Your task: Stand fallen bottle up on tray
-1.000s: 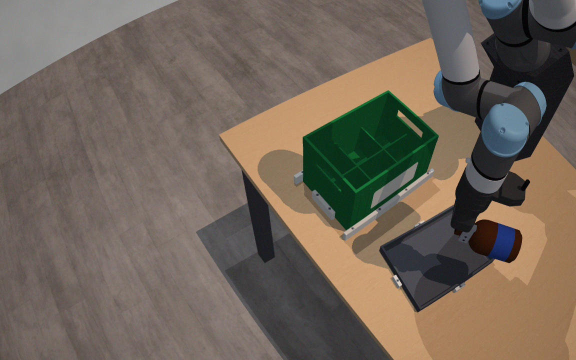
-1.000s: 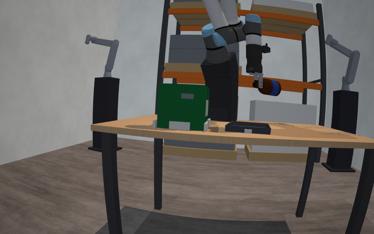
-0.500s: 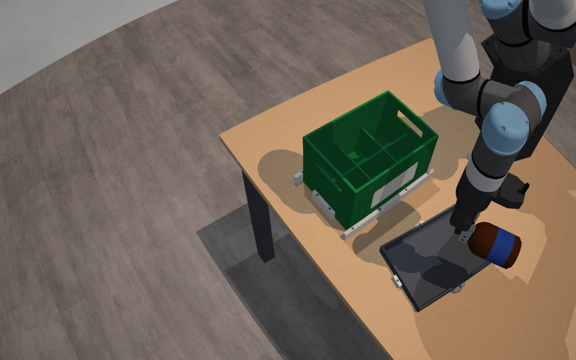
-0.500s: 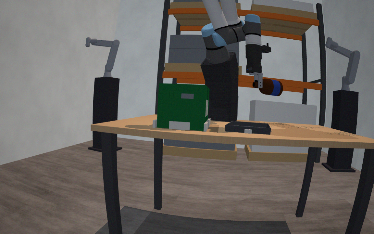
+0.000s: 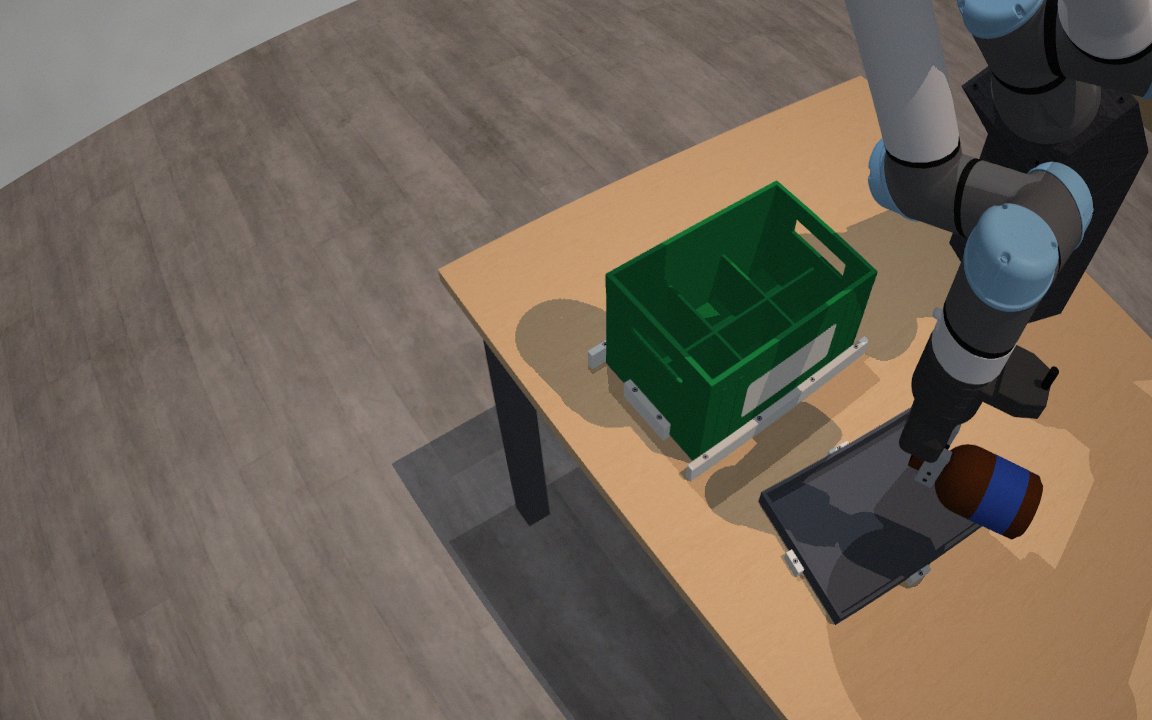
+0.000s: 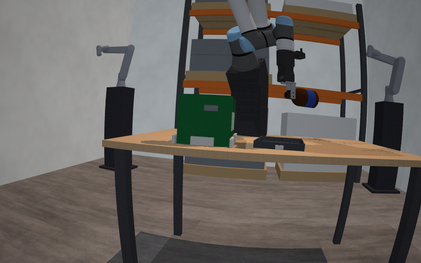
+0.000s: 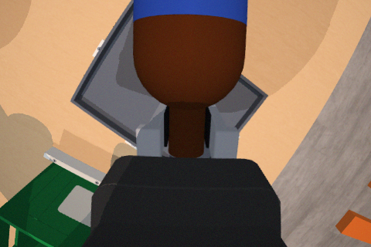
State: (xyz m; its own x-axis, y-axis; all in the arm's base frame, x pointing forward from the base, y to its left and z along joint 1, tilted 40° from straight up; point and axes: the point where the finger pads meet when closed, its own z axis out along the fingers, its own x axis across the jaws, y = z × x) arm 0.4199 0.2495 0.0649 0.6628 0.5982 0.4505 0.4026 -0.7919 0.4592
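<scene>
The brown bottle is 4 cm to the left of my hand, 3 cm behind it and 1 cm below it. Round my hand: green crate: 32 cm to the right, 12 cm below, 2 cm ahead; dark grey tray: 19 cm below, 3 cm to the right, 2 cm behind.
</scene>
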